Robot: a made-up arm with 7 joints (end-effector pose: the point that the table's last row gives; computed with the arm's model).
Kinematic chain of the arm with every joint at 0, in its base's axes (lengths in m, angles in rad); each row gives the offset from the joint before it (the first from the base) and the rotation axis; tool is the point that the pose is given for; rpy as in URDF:
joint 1: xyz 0 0 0.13 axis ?
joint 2: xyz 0 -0.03 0.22 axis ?
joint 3: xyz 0 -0.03 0.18 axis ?
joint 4: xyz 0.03 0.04 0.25 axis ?
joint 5: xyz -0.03 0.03 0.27 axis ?
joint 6: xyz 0 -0.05 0.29 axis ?
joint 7: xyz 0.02 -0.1 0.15 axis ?
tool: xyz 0 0 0 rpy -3.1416 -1.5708 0
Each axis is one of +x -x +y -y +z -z.
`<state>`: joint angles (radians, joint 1 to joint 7).
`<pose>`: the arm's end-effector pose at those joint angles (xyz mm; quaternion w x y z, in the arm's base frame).
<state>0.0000 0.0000 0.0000 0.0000 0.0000 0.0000 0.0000</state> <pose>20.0 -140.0 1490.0 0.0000 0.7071 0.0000 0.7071</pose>
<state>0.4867 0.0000 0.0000 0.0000 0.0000 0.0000 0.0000</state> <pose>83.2 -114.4 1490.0 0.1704 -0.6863 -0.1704 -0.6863</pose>
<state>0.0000 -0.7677 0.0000 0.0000 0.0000 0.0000 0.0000</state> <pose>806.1 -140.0 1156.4 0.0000 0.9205 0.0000 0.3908</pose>
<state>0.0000 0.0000 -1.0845 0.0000 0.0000 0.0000 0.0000</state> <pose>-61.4 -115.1 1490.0 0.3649 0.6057 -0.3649 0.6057</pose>
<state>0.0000 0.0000 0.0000 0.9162 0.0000 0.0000 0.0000</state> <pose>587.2 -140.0 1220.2 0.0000 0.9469 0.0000 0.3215</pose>
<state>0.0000 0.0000 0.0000 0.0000 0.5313 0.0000 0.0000</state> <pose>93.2 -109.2 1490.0 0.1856 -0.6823 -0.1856 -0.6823</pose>
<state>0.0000 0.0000 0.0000 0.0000 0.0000 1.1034 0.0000</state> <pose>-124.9 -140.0 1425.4 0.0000 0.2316 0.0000 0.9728</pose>
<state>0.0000 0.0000 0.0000 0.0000 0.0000 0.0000 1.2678</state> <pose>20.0 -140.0 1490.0 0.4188 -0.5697 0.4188 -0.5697</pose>
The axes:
joint 1: +z
joint 2: -y
joint 3: +z
joint 4: +y
joint 5: +z
joint 6: -y
joint 7: +x

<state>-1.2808 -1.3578 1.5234 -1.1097 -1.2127 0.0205 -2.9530</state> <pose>-542.4 -765.1 509.6 0.2674 0.9226 0.2739 0.0487</pose>
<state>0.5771 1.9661 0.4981 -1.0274 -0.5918 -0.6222 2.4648</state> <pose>-209.4 -643.8 -342.8 0.9229 0.1155 -0.3103 0.1966</pose>
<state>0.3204 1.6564 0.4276 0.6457 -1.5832 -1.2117 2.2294</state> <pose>-970.2 -351.8 514.2 0.5848 0.1407 0.7954 -0.0743</pose>
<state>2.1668 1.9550 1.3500 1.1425 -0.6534 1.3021 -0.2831</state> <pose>124.9 -954.8 82.1 0.4358 0.5665 0.2175 -0.6647</pose>
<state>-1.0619 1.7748 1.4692 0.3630 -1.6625 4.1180 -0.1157</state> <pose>-486.5 775.0 191.9 0.2856 0.6320 -0.5515 0.4635</pose>
